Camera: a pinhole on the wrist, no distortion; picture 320 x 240 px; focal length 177.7 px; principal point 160.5 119.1 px. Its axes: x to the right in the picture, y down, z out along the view. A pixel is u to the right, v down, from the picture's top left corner.
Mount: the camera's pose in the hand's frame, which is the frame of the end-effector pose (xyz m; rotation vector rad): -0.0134 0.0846 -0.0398 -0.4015 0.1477 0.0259
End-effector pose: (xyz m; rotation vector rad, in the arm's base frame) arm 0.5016 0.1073 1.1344 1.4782 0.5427 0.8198
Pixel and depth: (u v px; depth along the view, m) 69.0 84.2 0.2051
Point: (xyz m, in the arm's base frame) 0.5635 -0.0855 1.2560
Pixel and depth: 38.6 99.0 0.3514
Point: 0.5998 -0.2758 1.3030
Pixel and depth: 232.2 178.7 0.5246
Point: 0.8566 0.0446 1.6389
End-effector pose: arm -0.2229 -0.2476 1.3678 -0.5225 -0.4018 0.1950
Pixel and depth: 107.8 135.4 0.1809
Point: -0.3278 -0.0580 1.3653
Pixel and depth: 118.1 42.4 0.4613
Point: -0.4713 0.0195 1.6842
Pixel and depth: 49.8 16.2 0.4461
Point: -0.6299 -0.0625 1.6891
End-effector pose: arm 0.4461 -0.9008 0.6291 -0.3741 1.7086 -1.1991
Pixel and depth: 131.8 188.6 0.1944
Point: 0.6119 -0.8391 0.4420
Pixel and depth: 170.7 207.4 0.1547
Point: 0.5561 -0.8470 0.4377
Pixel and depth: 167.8 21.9 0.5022
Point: 0.8468 -1.2342 0.5379
